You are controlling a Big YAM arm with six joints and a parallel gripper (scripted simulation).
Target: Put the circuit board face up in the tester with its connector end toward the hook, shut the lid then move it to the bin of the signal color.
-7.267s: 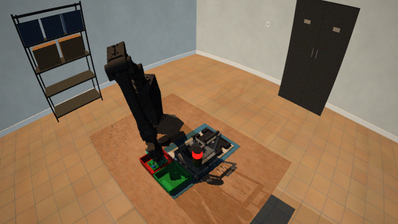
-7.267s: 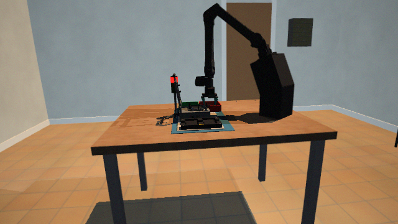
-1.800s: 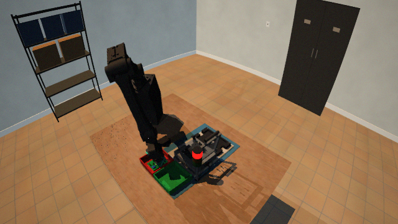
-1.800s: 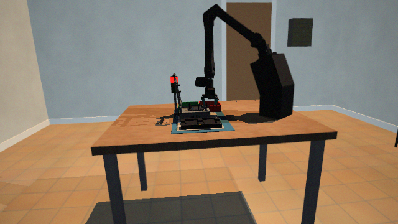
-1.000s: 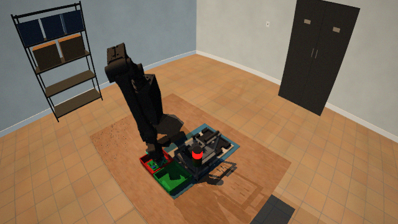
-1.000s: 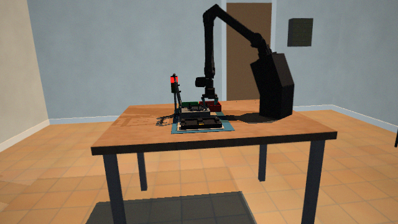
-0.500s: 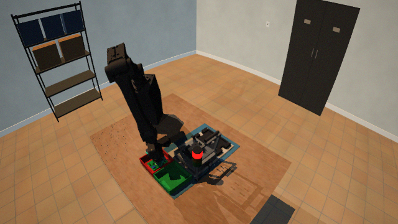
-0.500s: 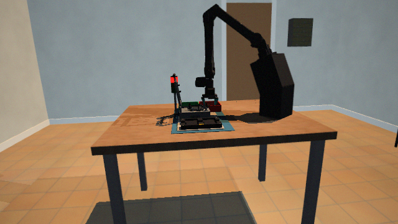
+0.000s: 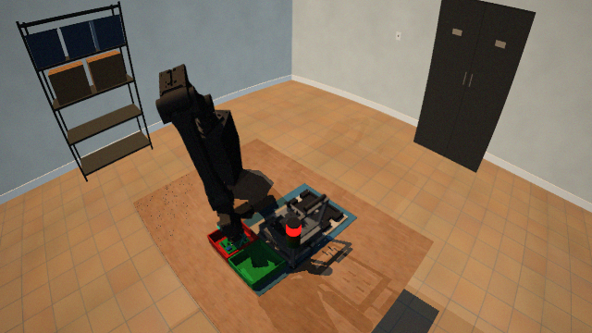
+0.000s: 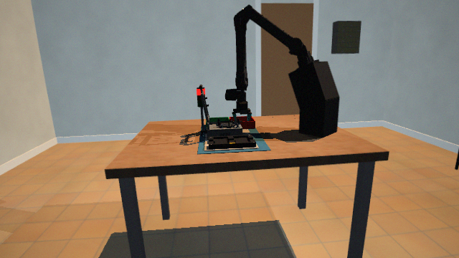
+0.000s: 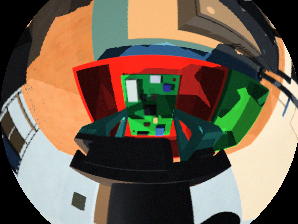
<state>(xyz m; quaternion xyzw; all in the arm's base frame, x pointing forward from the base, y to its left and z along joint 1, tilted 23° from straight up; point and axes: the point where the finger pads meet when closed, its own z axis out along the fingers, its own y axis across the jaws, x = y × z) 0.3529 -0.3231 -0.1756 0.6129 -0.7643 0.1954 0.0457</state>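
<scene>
Now: hand right at the red bin. The rest, counted from my hand: green bin 15 cm ahead, 4 cm to the right; then tester lid 26 cm ahead, 17 cm above, 14 cm to the left; then green circuit board right at my hand.
</scene>
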